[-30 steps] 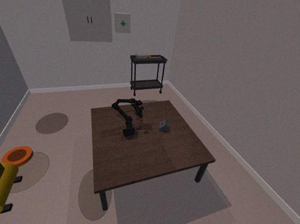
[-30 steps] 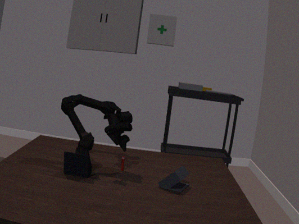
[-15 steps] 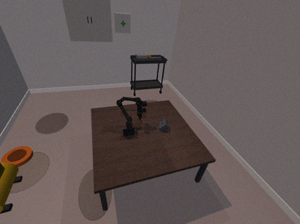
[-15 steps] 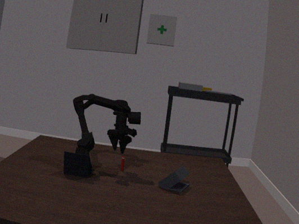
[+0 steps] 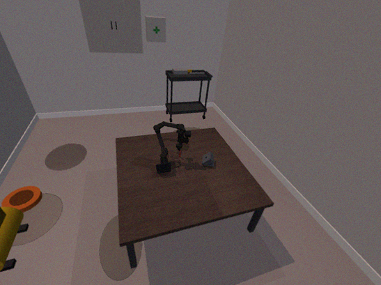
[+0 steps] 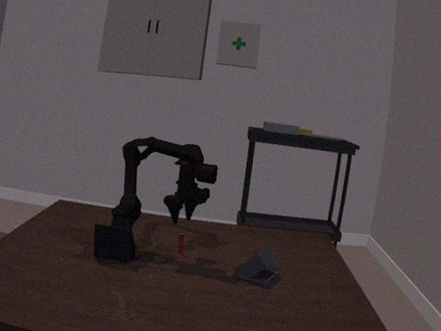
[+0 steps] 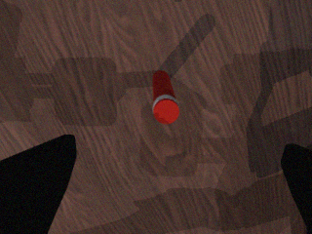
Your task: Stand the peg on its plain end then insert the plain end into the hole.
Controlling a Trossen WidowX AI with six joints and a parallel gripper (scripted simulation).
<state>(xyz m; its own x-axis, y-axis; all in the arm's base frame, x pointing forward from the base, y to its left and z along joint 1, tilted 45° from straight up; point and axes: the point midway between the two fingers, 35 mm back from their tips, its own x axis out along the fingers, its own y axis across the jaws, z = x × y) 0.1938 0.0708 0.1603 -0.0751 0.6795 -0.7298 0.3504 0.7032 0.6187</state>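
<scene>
My gripper tip is now 60 mm above the red peg. Also, from my gripper tip: grey sloped panel 280 mm ahead, 120 mm to the right, 80 mm below.
</scene>
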